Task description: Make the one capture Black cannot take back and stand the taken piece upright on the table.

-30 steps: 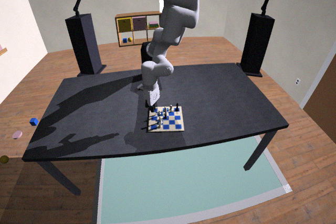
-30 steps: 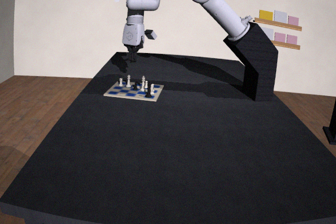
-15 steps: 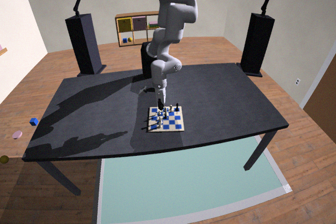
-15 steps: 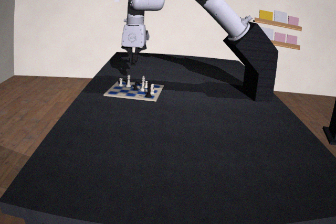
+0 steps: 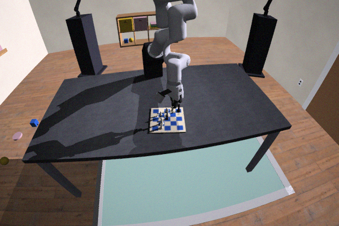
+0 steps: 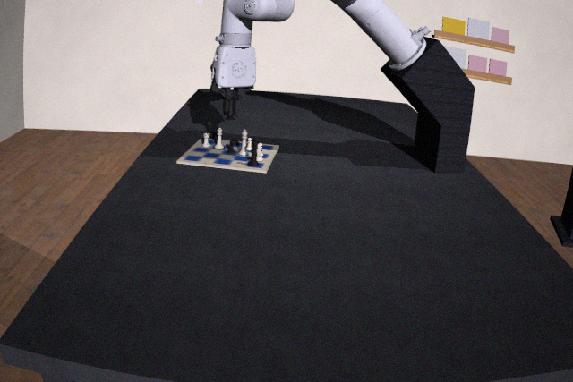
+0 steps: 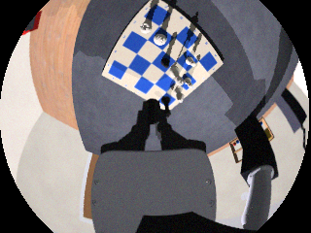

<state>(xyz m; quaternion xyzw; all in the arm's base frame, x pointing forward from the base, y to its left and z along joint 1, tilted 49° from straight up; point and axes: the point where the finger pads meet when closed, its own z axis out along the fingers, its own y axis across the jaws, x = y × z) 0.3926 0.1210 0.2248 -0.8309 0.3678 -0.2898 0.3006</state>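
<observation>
The white piece is 20 mm behind my hand, 50 mm to the right of it and 100 mm below it. From my hand the other things lie so: blue-and-cream chessboard (10 mm ahead, 40 mm to the right, 130 mm below).
</observation>
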